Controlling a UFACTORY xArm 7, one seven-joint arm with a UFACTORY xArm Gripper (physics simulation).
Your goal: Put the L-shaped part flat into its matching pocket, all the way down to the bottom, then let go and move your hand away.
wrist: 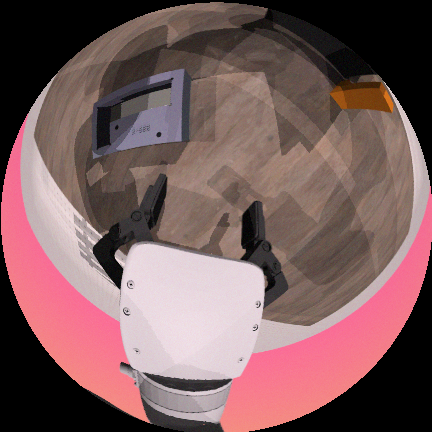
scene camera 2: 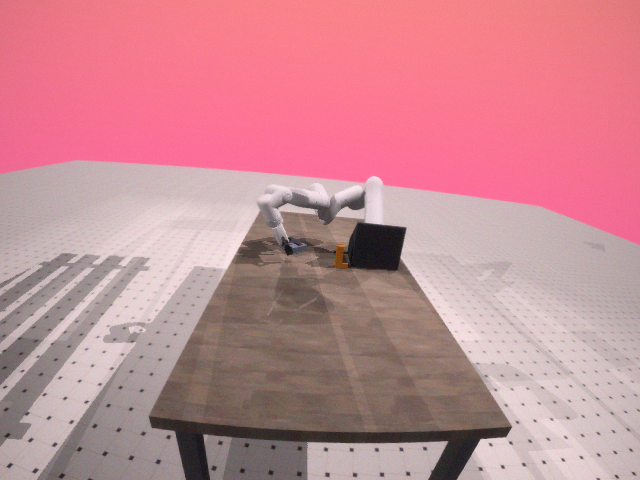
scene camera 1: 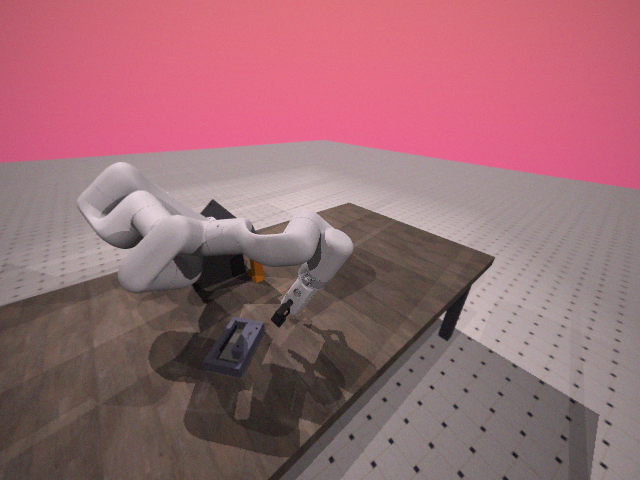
The gripper is open, with nothing in its grasp. Also in view: an orange L-shaped part.
